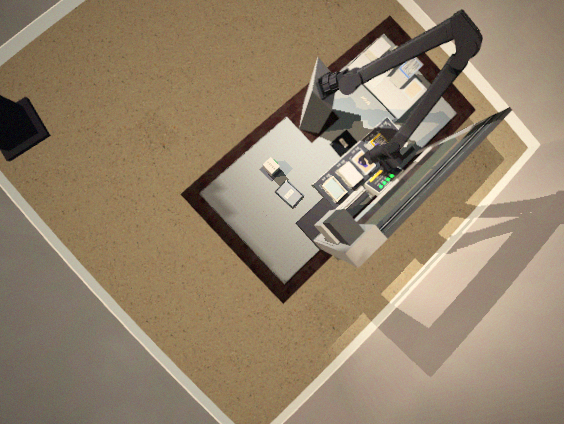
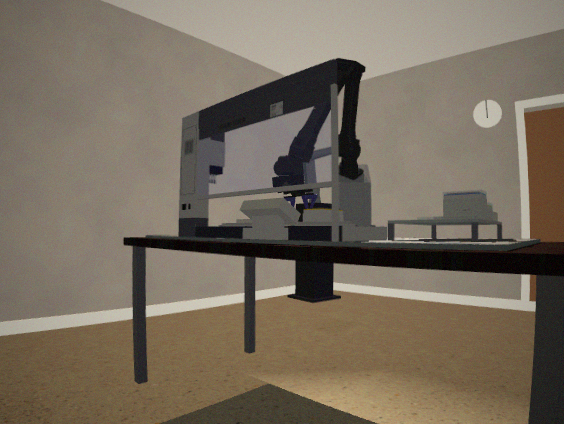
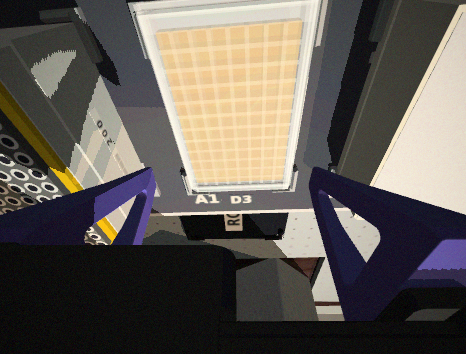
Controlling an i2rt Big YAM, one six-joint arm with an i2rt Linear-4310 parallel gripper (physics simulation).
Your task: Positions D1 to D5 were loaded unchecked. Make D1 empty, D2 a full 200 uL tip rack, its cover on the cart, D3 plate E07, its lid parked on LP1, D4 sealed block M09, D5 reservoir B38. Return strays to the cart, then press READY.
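Pixels of known places: gripper, fingertip midpoint: (image 1: 364, 158) (image 2: 300, 215) (image 3: 232, 176); arm's base, origin of the base link: (image 1: 324, 86) (image 2: 348, 172).
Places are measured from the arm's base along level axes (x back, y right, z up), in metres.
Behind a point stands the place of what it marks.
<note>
A clear plate with orange wells (image 3: 232, 107) @(x -0.416, y -0.100, z -0.245 m) sits at D3, and what looks like a clear lid covers it. Its name is not readable. My gripper (image 3: 232, 176) @(x -0.385, y -0.097, z -0.219 m) (image 2: 301, 201) is open and empty, its fingers apart on either side of the plate's A1 end. The 200 tip rack (image 3: 30, 172) @(x -0.398, y -0.193, z -0.197 m) (image 1: 377, 141) @(x -0.346, y -0.206, z -0.197 m), with a yellow band, stands to the left at D2. A white-topped labware (image 3: 425, 110) @(x -0.433, y -0.010, z -0.220 m) (image 1: 350, 173) @(x -0.412, y 0.026, z -0.221 m) stands to the right at D4. A framed pale-blue labware (image 1: 334, 189) @(x -0.437, y 0.147, z -0.246 m) sits at D5. The arm hides D1.
The dark RG pad (image 3: 205, 226) @(x -0.211, y -0.125, z -0.300 m) (image 1: 343, 143) @(x -0.237, y -0.084, z -0.300 m) lies beyond D3. A small white box (image 1: 271, 165) @(x -0.134, y 0.382, z -0.203 m) and a framed flat item (image 1: 289, 193) @(x -0.311, y 0.371, z -0.290 m) lie on the grey mat (image 1: 240, 170) @(x -0.036, y 0.533, z -0.308 m). Boxes (image 2: 465, 206) @(x -0.133, y -0.635, z -0.198 m) stand on the raised shelf (image 2: 415, 220) @(x -0.282, y -0.536, z -0.244 m). A panel with green lights (image 1: 386, 181) @(x -0.561, y -0.105, z -0.181 m) stands beside the deck.
</note>
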